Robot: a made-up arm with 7 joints.
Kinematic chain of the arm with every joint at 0, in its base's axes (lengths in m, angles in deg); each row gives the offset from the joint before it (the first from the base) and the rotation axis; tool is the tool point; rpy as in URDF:
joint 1: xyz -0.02 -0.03 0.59 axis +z
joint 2: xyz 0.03 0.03 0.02 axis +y
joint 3: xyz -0.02 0 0.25 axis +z
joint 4: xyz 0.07 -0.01 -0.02 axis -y
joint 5: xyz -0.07 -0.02 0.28 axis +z
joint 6: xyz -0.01 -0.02 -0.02 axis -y
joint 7: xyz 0.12 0.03 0 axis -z
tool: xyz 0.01 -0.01 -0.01 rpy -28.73 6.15 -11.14
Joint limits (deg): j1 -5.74..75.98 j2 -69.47..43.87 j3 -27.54..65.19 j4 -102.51..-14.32 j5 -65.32..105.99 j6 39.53..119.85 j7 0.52..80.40
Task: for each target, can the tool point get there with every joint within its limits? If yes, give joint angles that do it. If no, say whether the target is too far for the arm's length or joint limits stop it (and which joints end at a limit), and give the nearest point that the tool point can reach.
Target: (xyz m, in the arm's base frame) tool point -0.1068 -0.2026 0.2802
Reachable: no: joint limits stop it (at a limit: joint 1, joint 2, joint 3, joint 4, joint 6, joint 7) | nearest point 0.3026 -0.2524 0.4925 | short by 0.464 m
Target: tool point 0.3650 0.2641 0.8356
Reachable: yes | joints 24.38 14.44 9.27 -75.23 40.54 49.88 53.55
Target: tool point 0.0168 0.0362 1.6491
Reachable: no: too far | nearest point 0.0108 0.0255 1.2482 | short by 0.401 m
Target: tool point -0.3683 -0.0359 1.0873
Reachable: yes | joints 41.11 -51.66 45.83 -38.16 16.86 62.58 14.38
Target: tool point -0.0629 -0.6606 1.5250
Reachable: no: too far | nearest point -0.0481 -0.3711 1.1259 | short by 0.493 m
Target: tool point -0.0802 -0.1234 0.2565
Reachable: no: joint limits stop it (at a limit: joint 1, joint 2, joint 3, joint 4, joint 6, joint 7) | nearest point 0.3082 -0.2397 0.4872 | short by 0.466 m
